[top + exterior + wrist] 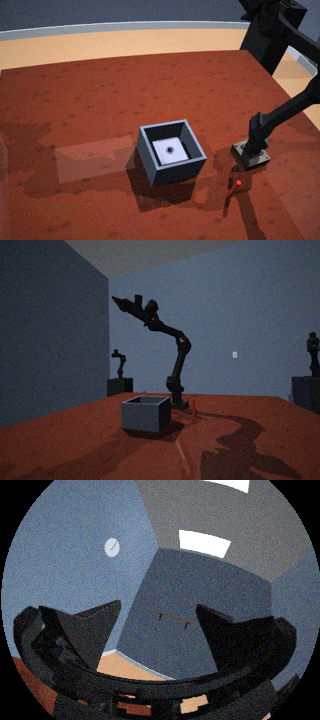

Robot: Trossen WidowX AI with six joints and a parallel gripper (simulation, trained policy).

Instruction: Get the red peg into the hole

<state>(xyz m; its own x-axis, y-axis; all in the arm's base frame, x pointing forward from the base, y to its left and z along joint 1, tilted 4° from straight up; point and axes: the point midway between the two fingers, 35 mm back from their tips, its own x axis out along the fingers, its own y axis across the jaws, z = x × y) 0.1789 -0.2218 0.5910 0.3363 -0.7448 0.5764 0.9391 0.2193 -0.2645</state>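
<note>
Now: gripper tip 570 mm above the red peg, 390 mm to the right of it and 60 mm past it. Round my gripper tip: plate (570 mm below, 200 mm to the left, 80 mm ahead); grey box (590 mm below, 200 mm to the left, 80 mm ahead).
</note>
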